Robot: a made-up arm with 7 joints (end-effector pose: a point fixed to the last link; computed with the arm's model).
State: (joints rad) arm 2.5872 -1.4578 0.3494 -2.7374 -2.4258 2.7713 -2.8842
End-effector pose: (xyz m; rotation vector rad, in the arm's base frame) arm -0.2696 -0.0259 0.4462 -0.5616 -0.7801 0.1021
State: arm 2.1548 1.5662 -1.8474 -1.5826 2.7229 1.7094 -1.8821
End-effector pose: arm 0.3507 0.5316 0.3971 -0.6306 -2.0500 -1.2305
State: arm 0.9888 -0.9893 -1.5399 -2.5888 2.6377 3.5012 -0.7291
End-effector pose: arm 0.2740 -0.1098 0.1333 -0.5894 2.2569 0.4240
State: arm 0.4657 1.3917 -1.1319 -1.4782 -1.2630 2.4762 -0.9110
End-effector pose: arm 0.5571 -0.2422 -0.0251 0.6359 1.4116 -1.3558
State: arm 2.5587 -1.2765 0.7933 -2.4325 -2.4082 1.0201 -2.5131
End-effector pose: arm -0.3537 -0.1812 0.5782 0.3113 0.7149 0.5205
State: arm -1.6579 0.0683 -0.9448 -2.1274 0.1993 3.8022 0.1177
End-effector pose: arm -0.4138 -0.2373 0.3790 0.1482 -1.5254 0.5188
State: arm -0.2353 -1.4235 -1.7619 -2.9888 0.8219 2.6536 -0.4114
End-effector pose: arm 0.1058 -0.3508 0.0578 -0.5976 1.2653 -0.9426
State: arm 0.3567 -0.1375 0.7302 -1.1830 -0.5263 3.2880 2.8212
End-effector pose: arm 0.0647 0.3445 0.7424 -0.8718 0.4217 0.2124
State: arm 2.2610 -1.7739 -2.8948 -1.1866 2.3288 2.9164 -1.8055
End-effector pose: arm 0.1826 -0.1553 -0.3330 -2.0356 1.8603 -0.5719
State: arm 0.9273 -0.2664 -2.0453 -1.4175 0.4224 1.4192 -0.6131
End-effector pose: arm 0.2200 -0.5929 0.4701 -2.5022 0.5924 -0.5723
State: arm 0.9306 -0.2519 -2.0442 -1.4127 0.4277 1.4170 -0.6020
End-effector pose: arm 0.2243 -0.5888 0.4773 -2.5106 0.5989 -0.5688
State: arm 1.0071 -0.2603 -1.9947 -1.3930 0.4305 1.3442 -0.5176
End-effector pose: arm 0.2926 -0.5526 0.4841 -2.4714 0.4977 -0.4565
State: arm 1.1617 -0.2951 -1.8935 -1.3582 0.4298 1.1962 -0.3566
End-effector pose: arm 0.4101 -0.4591 0.4926 -2.3986 0.2905 -0.2018
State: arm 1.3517 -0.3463 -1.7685 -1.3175 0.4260 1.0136 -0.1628
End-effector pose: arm 0.5102 -0.3141 0.5061 -2.3369 0.0408 0.1408
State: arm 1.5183 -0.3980 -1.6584 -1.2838 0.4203 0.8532 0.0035
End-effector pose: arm 0.5530 -0.1750 0.5216 -2.3073 -0.1830 0.4488
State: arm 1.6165 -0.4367 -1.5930 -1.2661 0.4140 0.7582 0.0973
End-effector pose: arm 0.5589 -0.0952 0.5310 -2.2952 -0.3245 0.6266
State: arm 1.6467 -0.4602 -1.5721 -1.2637 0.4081 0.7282 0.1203
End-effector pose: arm 0.5586 -0.0740 0.5317 -2.2825 -0.3773 0.6799
